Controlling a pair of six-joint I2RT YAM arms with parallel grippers.
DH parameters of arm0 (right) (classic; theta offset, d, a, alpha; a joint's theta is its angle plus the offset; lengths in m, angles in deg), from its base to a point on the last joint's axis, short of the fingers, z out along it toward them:
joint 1: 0 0.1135 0.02 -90
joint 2: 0 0 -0.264 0
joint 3: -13.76 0 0.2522 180
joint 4: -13.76 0 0.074 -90
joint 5: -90 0 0 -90
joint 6: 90 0.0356 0 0
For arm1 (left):
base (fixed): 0 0 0 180
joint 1: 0 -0.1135 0.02 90
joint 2: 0 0 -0.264 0
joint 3: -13.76 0 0.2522 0
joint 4: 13.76 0 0.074 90
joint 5: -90 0 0 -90
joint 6: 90 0.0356 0 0
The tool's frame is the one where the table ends.
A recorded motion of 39 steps. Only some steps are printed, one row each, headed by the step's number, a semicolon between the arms.
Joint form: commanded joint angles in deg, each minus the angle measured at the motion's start. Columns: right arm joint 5, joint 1, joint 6, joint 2, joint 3, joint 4; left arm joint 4, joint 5, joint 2, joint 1, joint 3, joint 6.
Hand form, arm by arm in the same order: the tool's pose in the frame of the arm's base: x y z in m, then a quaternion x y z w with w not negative. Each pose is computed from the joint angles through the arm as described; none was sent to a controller.
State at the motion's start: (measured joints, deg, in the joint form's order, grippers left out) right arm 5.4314 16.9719 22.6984 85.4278 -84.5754 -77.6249; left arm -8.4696 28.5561 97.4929 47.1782 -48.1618 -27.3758
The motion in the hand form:
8: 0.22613 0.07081 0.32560 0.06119 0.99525 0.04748 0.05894; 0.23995 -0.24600 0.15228 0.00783 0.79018 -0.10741 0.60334
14: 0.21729 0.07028 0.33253 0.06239 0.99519 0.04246 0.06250; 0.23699 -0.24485 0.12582 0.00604 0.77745 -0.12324 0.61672
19: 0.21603 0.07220 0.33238 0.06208 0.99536 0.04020 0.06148; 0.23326 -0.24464 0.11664 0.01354 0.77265 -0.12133 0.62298
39: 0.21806 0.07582 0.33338 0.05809 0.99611 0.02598 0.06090; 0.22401 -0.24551 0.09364 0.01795 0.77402 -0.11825 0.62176
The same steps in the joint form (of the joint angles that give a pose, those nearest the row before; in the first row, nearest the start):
8: -2.71 0.01 1.51 -4.95 4.06 -4.17; -34.97 8.66 4.89 2.13 7.42 6.59
14: -3.49 0.65 2.24 -6.46 3.65 -5.88; -47.10 8.25 10.96 2.34 10.41 7.32
19: -3.77 1.25 2.78 -6.51 3.72 -6.06; -51.45 8.58 13.12 2.83 11.57 8.73
39: -5.35 2.19 3.14 -5.53 2.65 -6.81; -57.51 9.85 18.14 4.26 13.21 8.68

